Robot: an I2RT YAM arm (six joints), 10 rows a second.
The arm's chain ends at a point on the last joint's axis. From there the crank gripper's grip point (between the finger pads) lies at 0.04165 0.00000 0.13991 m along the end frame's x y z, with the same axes.
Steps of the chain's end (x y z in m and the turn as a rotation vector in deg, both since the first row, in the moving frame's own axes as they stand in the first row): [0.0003 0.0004 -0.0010 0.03 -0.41 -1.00]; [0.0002 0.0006 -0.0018 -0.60 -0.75 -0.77]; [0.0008 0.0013 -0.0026 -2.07 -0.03 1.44]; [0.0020 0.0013 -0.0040 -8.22 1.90 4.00]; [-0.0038 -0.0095 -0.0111 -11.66 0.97 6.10]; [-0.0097 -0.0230 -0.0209 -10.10 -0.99 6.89]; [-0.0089 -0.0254 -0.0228 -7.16 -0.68 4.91]
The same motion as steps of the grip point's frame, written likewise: [-0.0007 -0.0004 -0.0007 0.03 -0.41 -1.00]; [-0.0016 0.0015 -0.0013 -0.60 -0.75 -0.77]; [0.0007 0.0074 -0.0027 -2.07 -0.03 1.44]; [0.0058 0.0242 -0.0071 -8.22 1.90 4.00]; [-0.0032 0.0232 -0.0152 -11.66 0.97 6.10]; [-0.0139 0.0064 -0.0228 -10.10 -0.99 6.89]; [-0.0115 -0.0045 -0.0236 -7.16 -0.68 4.91]
